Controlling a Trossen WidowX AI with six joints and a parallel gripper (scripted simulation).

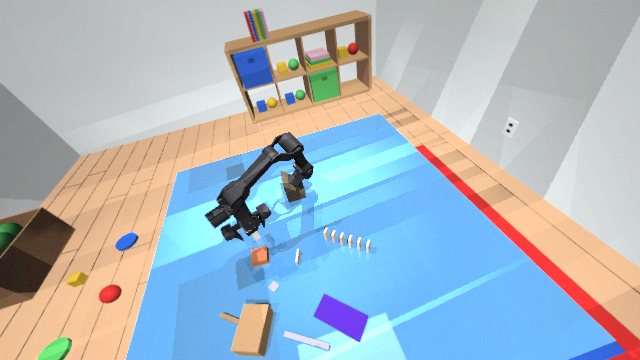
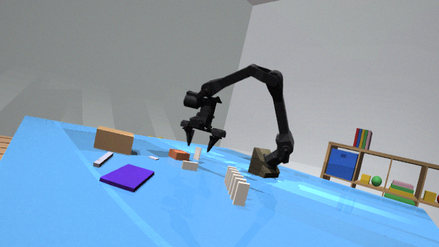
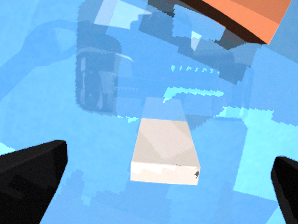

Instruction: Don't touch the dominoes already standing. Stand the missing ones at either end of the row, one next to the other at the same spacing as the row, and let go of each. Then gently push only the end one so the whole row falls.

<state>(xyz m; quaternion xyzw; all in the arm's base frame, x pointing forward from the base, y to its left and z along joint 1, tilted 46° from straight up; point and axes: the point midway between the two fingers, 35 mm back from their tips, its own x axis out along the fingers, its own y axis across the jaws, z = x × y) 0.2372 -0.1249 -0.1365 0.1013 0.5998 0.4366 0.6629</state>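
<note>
My gripper tip is 90 mm short of the orange block, 30 mm above it and 20 mm to the right of it. The rest, counted from my gripper tip: tan box 340 mm ahead, 20 mm to the left, 10 mm below; grey bar 390 mm ahead, 170 mm to the left, 40 mm below; small grey tile 210 mm ahead, 70 mm to the left, 40 mm below.
</note>
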